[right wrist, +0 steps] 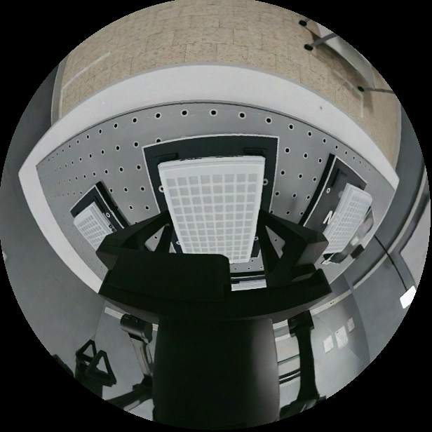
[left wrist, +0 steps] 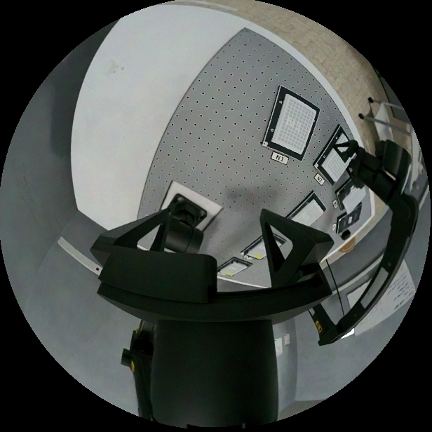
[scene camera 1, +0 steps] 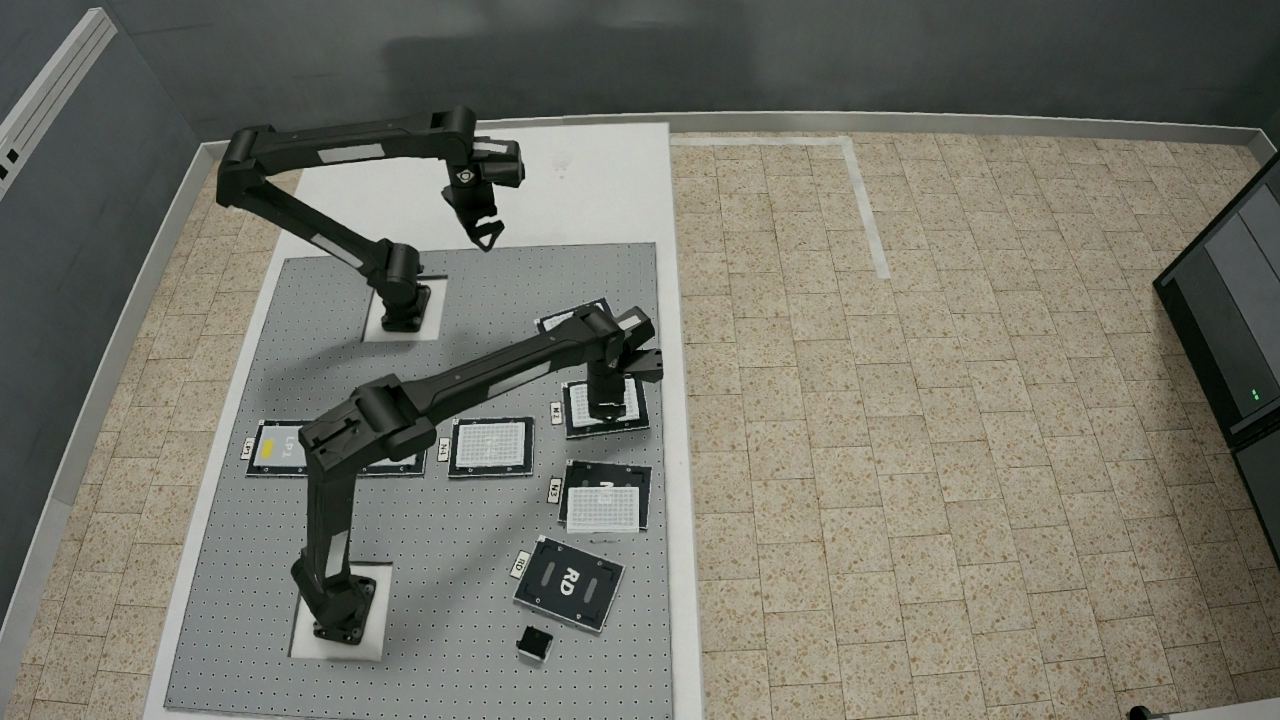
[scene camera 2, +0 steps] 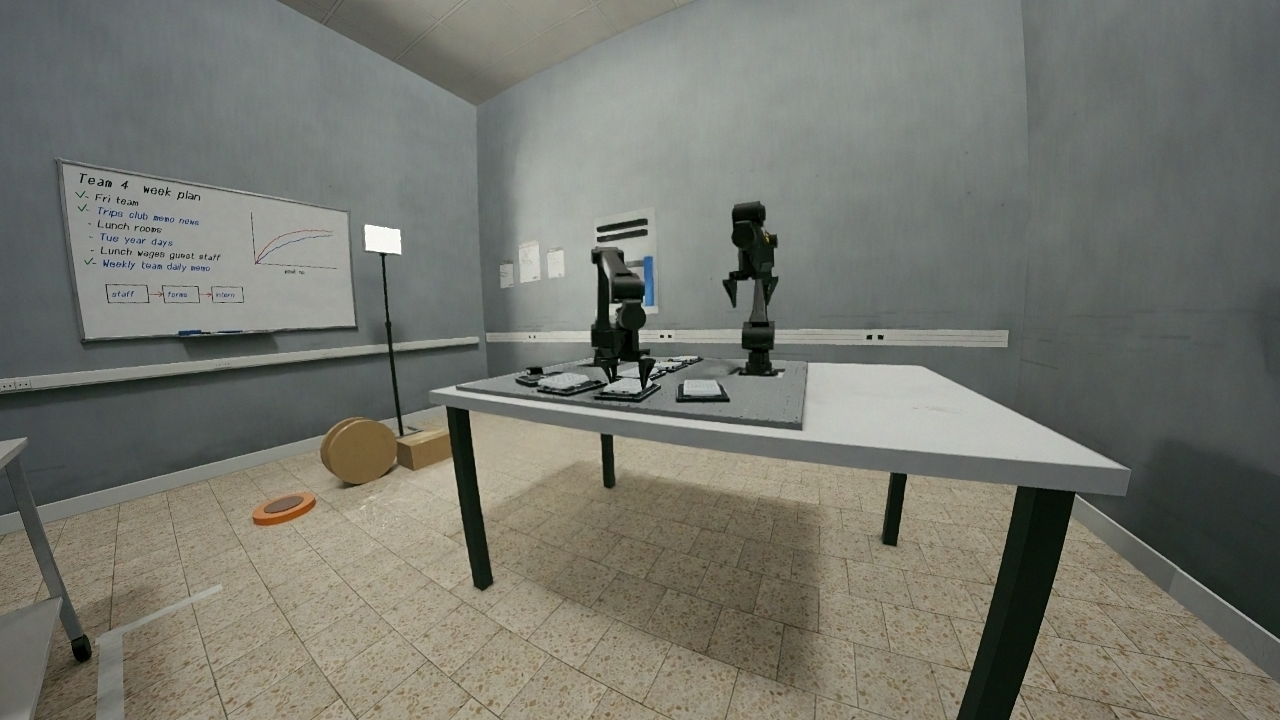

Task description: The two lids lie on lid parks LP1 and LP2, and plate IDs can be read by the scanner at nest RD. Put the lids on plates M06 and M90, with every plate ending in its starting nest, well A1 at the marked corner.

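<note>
My right gripper is shut on the long sides of a white well plate at nest N2, level and at or slightly above the nest. My left gripper is open, empty and high. Other plates are at N1 and N4. The plate at N3 is displaced towards the RD side, overhanging its nest. The lid on LP1 has a yellow mark; the LP2 lid is partly arm-hidden in scene camera 1. Scanner nest RD holds no plate. Plate IDs are unreadable.
A small black block stands beside RD. The right arm reaches over the LP2 area and towards N2. The nests and both arm bases stand on the perforated grey board, whose edge lies near the white table's edge.
</note>
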